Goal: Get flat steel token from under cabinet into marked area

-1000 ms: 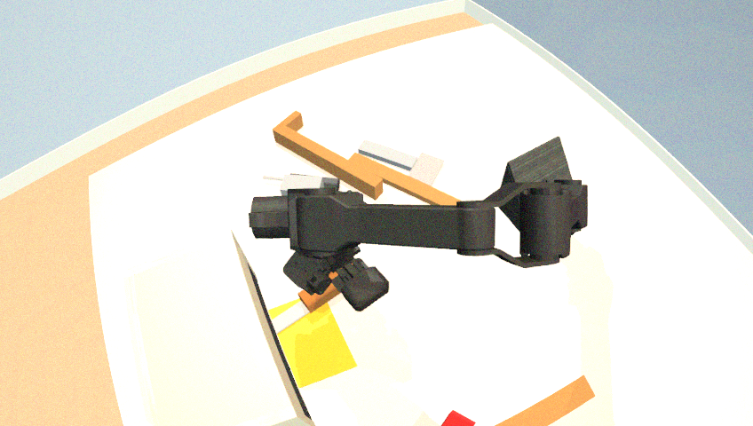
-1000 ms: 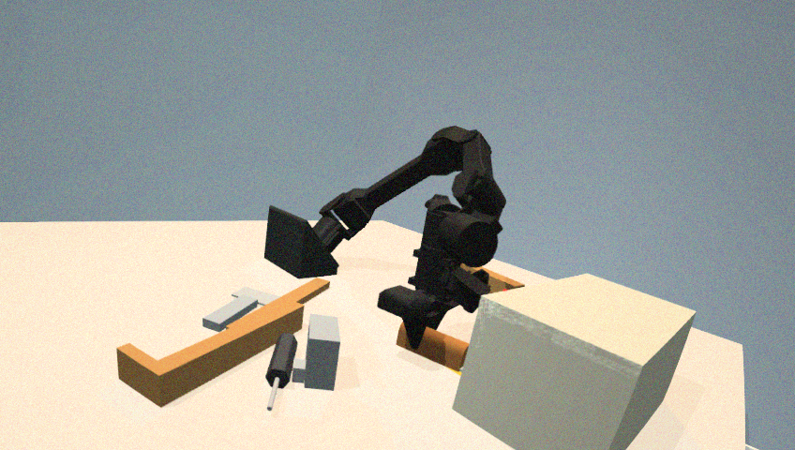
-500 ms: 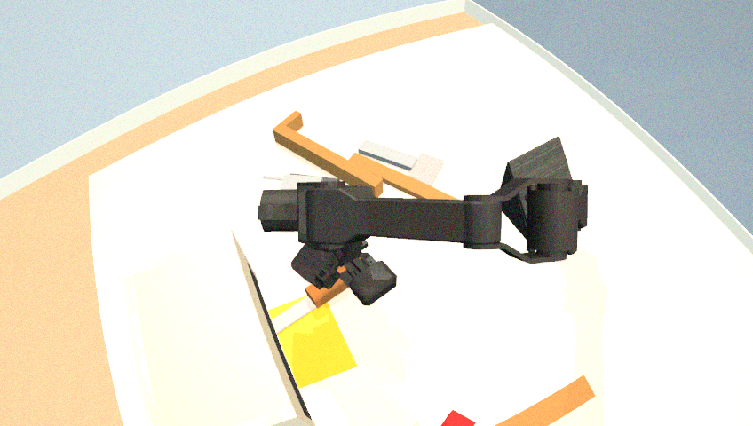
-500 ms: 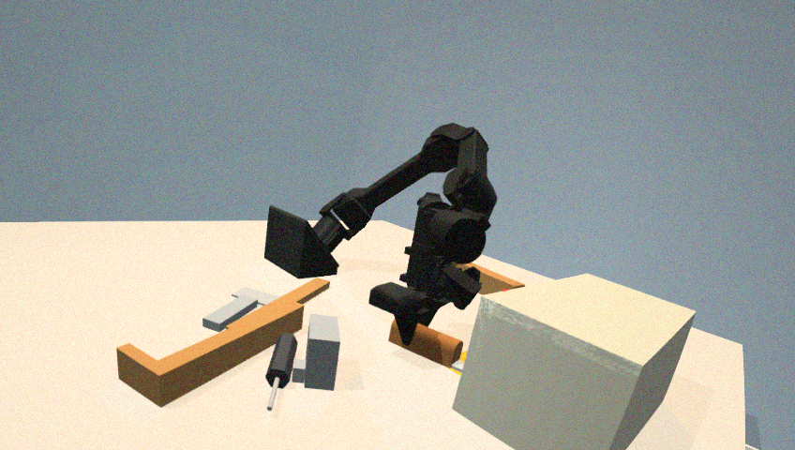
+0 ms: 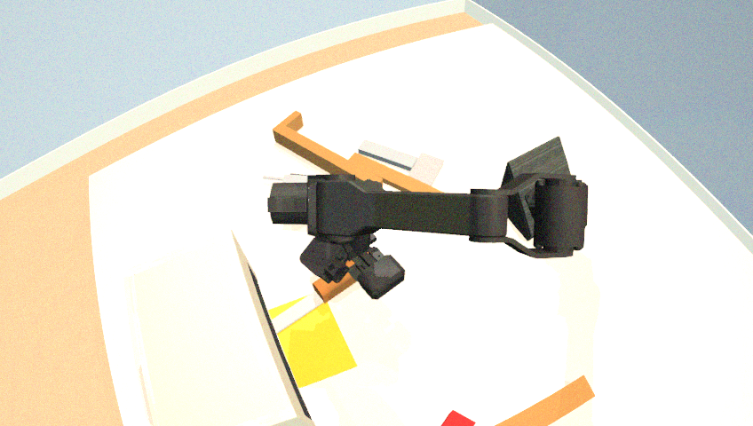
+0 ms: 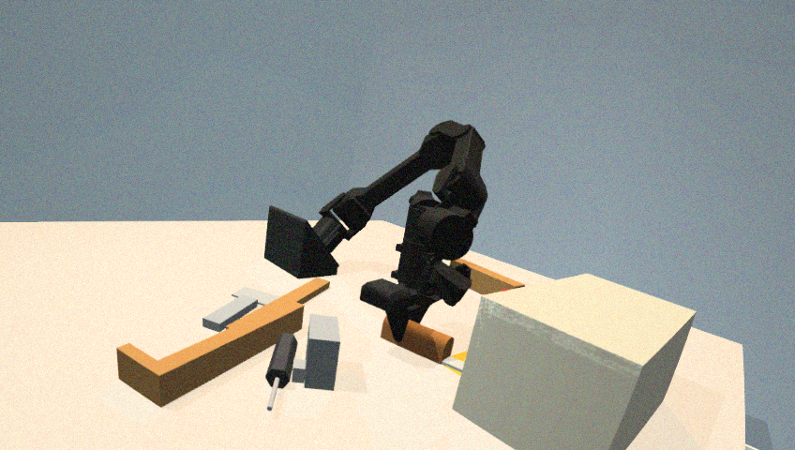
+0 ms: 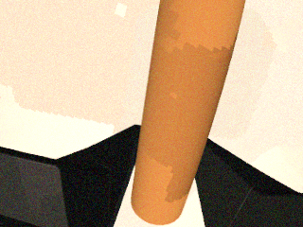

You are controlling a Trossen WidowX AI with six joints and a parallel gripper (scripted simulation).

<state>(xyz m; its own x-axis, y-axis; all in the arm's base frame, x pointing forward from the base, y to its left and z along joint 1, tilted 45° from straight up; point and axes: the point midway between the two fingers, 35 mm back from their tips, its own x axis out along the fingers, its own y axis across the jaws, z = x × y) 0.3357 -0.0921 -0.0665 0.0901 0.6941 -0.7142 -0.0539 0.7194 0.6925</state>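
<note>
My gripper tip is now 190 mm past the long orange bar and 80 mm to the left of it. From my gripper tip the other things lie so: dark-handled pin tool (10 mm behind, 230 mm to the right); then small grey cube (10 mm behind, 200 mm to the right); then grey block (170 mm to the right, 30 mm above).
</note>
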